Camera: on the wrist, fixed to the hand. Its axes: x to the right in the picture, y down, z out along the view.
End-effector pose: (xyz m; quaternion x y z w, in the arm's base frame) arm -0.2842 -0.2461 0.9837 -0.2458 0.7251 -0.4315 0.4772
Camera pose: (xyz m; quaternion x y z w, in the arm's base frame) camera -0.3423 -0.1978 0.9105 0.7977 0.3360 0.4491 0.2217
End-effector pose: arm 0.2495 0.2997 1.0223 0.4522 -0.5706 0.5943 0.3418
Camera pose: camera 0.1551 0.3456 1.0157 0.7231 0.3573 -0.3931 0.4416
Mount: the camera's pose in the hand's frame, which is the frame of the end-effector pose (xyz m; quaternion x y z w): 0.0226 0.0842 -0.0588 0.0355 -0.2334 -0.9709 0.0404
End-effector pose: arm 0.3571 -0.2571 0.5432 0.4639 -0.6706 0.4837 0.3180
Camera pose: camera 0.2692 -0.2002 0.5526 0.7940 0.3663 -0.3737 0.3095
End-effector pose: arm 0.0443 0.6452 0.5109 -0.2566 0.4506 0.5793 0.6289
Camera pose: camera -0.0541 0.6234 0.4810 -0.2903 -0.3571 -0.5433 0.7021
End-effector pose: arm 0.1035 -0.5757 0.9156 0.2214 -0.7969 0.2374 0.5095
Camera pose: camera 0.0863 -0.4762 0.9451 0.8561 0.0723 -0.5085 0.0572
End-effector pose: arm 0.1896 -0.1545 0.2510 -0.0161 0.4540 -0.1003 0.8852
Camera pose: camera 0.1687 -0.0727 0.1883 -0.4334 -0.2075 -0.8758 0.0449
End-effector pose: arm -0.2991 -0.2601 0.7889 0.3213 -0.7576 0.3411 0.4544
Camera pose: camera -0.3472 -0.1693 0.8113 0.8443 0.1874 -0.4755 0.1613
